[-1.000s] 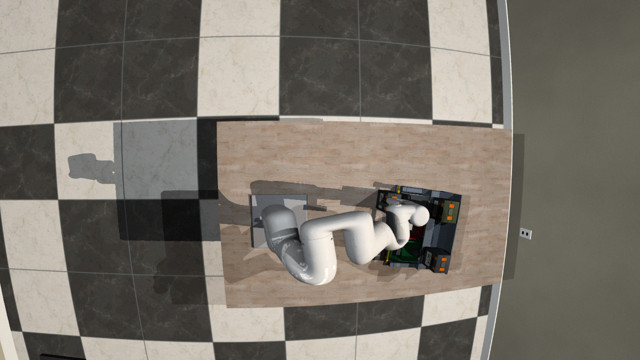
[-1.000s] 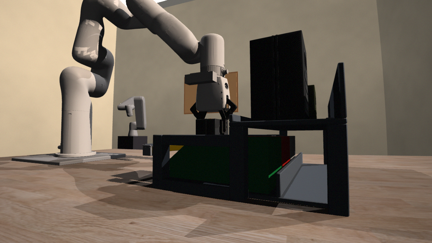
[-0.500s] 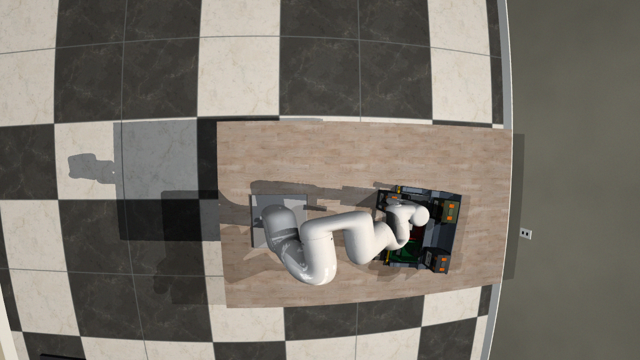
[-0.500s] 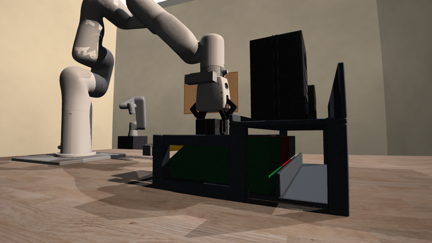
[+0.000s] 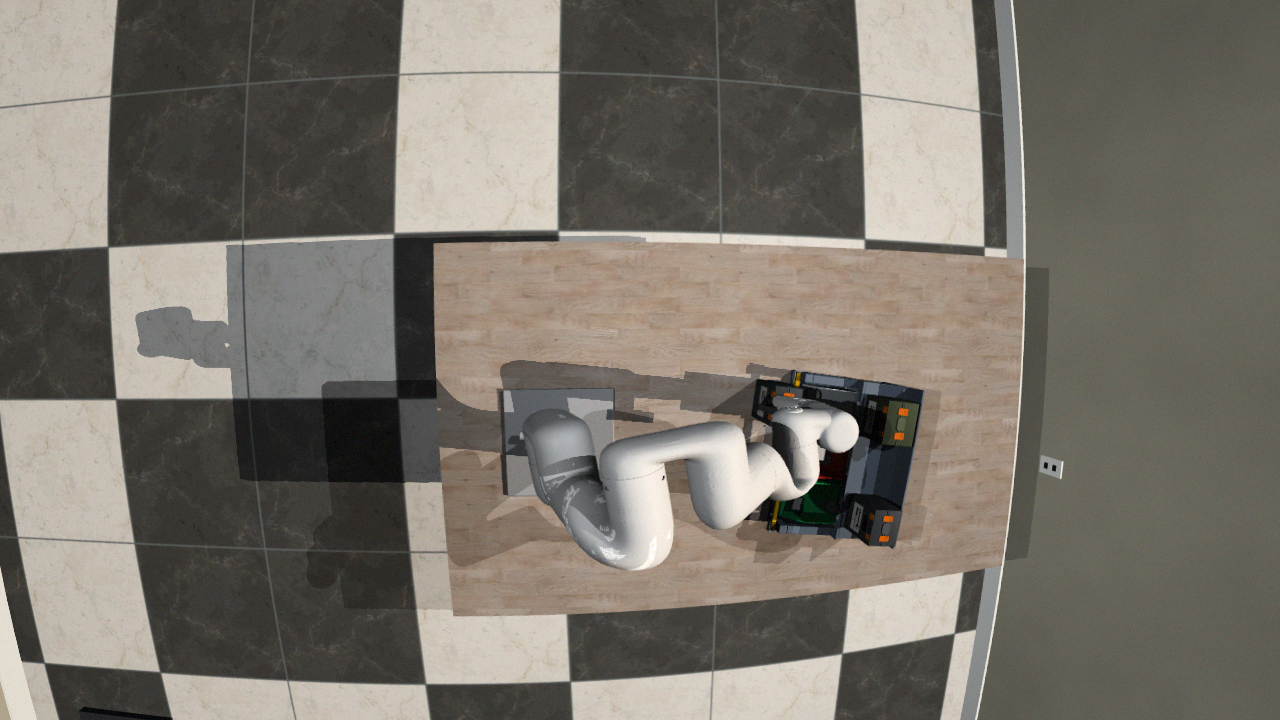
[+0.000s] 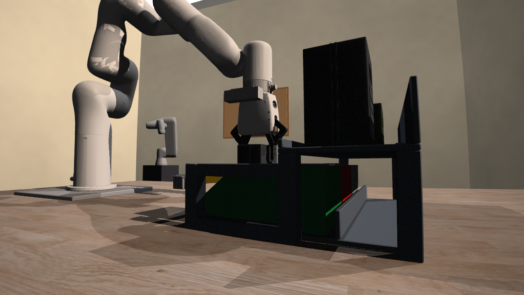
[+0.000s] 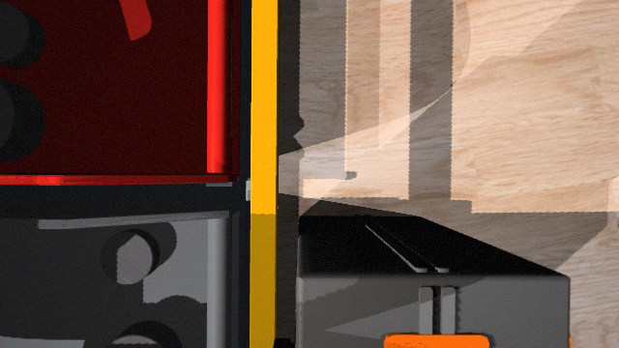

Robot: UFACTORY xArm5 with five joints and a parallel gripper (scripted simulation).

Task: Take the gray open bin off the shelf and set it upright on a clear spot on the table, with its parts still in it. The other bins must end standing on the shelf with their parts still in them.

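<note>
Right now my hand is 4 cm above the dark box. From my hand the other things lie so: gray open bin 15 cm ahead, 2 cm to the right, 6 cm below; then red bin 14 cm ahead, 13 cm to the right, 6 cm below; then yellow bar 3 cm ahead, 12 cm to the right, 4 cm below.
</note>
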